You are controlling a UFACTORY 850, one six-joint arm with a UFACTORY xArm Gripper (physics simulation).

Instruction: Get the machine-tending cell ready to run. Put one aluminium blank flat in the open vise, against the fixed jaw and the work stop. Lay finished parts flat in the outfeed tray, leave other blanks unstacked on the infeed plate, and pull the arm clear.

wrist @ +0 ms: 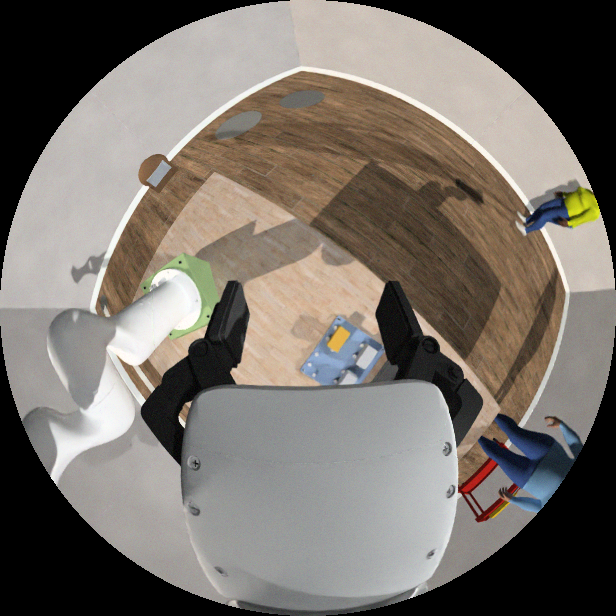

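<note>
In the wrist view my gripper (313, 318) is open and empty, high above the wooden table. Far below, between the fingers, lies a blue plate (343, 351) carrying a yellow block (339, 337) and two light grey aluminium blocks (366, 357), (348, 376). They are too small for me to tell blanks from finished parts. I cannot make out a vise or a tray; the grey gripper body hides the near part of the table.
My white arm and its green base plate (183, 295) stand at the left on the table. Two human figures stand on the floor at the right (566, 211) and lower right (534, 459), next to a red frame (485, 488).
</note>
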